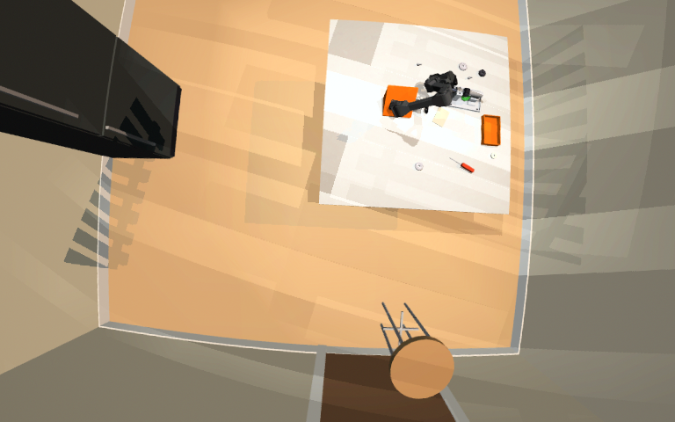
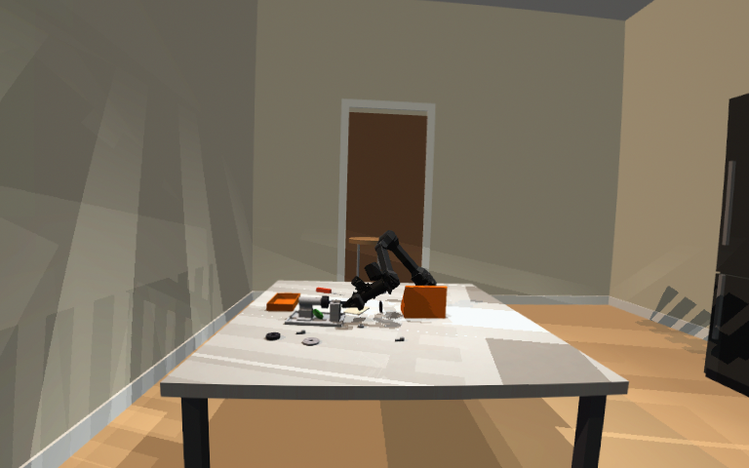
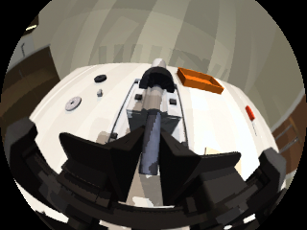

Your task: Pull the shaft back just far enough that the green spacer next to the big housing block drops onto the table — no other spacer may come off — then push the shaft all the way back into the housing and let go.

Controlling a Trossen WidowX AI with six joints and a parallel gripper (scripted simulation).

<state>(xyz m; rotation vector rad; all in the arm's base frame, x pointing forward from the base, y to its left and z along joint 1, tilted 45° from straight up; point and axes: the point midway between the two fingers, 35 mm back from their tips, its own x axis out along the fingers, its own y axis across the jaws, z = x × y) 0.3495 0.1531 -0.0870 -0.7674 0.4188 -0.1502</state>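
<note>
Now: gripper tip 20 mm below the grey shaft and 20 mm short of it. The rest, counted from my gripper tip: green spacer: 100 mm ahead, 40 mm below; yellow note: 160 mm to the right, 60 mm below, 50 mm behind; dark ring: 60 mm ahead, 20 mm above.
</note>
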